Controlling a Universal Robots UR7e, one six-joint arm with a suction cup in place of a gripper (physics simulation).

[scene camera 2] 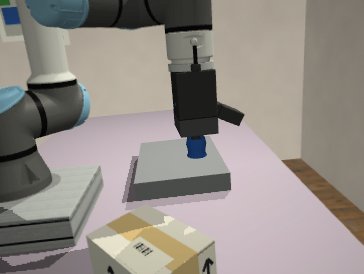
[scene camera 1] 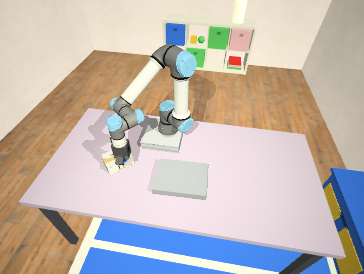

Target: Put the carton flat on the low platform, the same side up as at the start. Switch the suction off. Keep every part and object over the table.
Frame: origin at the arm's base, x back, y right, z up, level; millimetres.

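Seen in the pictures: hand, tool point: (scene camera 2: 196,154) (scene camera 1: 124,160); arm's base, link origin: (scene camera 2: 18,186) (scene camera 1: 168,128).
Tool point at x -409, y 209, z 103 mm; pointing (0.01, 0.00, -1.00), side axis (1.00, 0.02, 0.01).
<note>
Offsets run from my tool point to a thing's top centre. Level surfaces: height alone.
The carton @(dx +101, dy +90, dz -90 mm) (scene camera 1: 110,167) (scene camera 2: 150,242) stands on the table at the left in scene camera 1 and at the front in scene camera 2. It has tan tape and a barcode label on top, and up arrows on its sides. The low grey platform @(dx +8, dy -337, dz -124 mm) (scene camera 1: 180,177) (scene camera 2: 167,162) lies flat on the table, apart from the carton. My gripper (scene camera 1: 125,162) (scene camera 2: 196,157), a blue suction cup, is off and holds nothing. It overlaps the carton in scene camera 1, where the arm hides part of the carton. In scene camera 2 a gap shows between cup and carton.
The arm's base stands on a light grey plinth (scene camera 1: 160,145) (scene camera 2: 75,220) behind the platform in scene camera 1. The pink table's @(dz -173 mm) (scene camera 1: 260,200) (scene camera 2: 280,220) left edge is not far from the carton. A shelf unit (scene camera 1: 210,22) stands beyond the table, a blue cabinet (scene camera 1: 350,185) at the right.
</note>
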